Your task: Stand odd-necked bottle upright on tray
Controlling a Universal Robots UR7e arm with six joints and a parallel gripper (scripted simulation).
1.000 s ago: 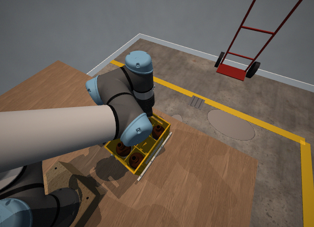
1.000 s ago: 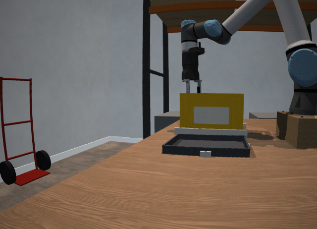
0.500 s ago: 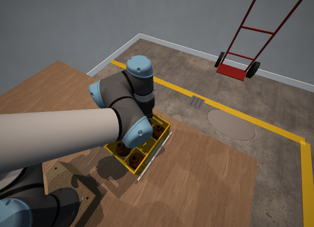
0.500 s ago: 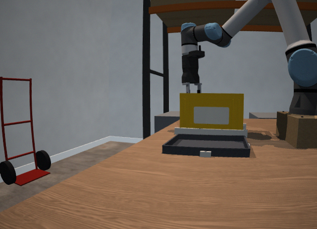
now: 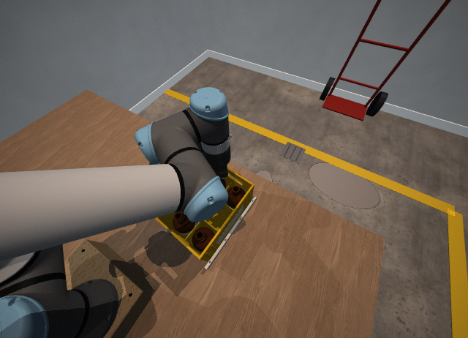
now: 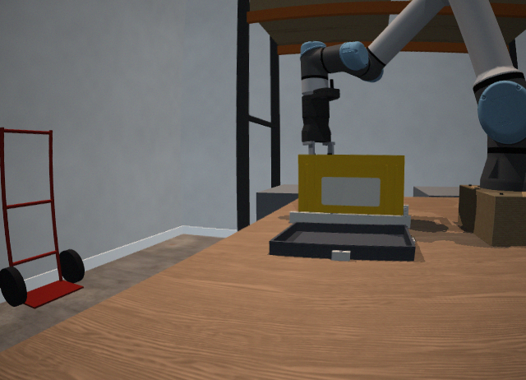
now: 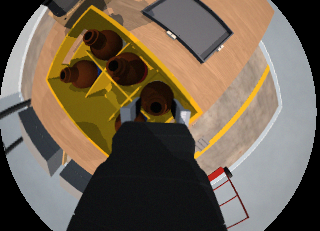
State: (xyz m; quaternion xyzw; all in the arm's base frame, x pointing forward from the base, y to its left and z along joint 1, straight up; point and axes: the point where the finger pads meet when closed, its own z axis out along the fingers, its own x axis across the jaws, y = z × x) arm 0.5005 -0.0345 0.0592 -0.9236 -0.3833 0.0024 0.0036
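My gripper is now 9 cm past the yellow crate, 8 cm above it and 4 cm to the left of it. Round my hand: glass bottle (18 cm behind, 9 cm to the right, 7 cm below); dark tray (25 cm to the left, 15 cm below, 11 cm behind).
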